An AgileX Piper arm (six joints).
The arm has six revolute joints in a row. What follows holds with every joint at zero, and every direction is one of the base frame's.
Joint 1 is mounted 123 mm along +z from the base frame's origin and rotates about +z.
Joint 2 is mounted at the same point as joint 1 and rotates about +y.
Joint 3 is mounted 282.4 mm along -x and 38.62 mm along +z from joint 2 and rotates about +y.
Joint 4 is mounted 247.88 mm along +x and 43.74 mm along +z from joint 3 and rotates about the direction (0.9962, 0, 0.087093).
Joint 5 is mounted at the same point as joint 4 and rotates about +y.
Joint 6 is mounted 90.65 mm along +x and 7.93 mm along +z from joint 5 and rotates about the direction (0.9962, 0, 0.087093).
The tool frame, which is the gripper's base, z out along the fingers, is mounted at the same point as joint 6; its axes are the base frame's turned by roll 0, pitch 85 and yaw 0 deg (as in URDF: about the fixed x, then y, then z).
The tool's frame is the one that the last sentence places.
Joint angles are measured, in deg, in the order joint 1, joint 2, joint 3, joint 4, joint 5, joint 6. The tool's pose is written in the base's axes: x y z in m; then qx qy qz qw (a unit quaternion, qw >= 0). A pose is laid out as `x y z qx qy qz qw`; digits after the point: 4 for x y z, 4 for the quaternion.
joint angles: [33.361 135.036 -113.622 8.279 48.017 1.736]
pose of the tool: 0.4234 0.2904 0.1640 -0.2312 0.9455 0.1266 0.1914
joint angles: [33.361 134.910 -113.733 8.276 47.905 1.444]
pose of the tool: 0.4237 0.2906 0.1658 -0.2335 0.9442 0.1270 0.1946
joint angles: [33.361 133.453 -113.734 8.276 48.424 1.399]
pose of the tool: 0.4220 0.2895 0.1785 -0.2344 0.9420 0.1299 0.2020
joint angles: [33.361 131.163 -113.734 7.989 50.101 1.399]
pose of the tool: 0.4178 0.2867 0.1976 -0.2373 0.9401 0.1304 0.2074
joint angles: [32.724 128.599 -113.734 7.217 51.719 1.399]
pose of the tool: 0.4163 0.2782 0.2188 -0.2365 0.9385 0.1268 0.2173
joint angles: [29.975 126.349 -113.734 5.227 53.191 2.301]
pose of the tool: 0.4249 0.2527 0.2370 -0.2145 0.9428 0.1105 0.2301
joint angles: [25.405 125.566 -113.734 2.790 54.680 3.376]
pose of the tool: 0.4417 0.2138 0.2423 -0.1765 0.9528 0.0831 0.2326
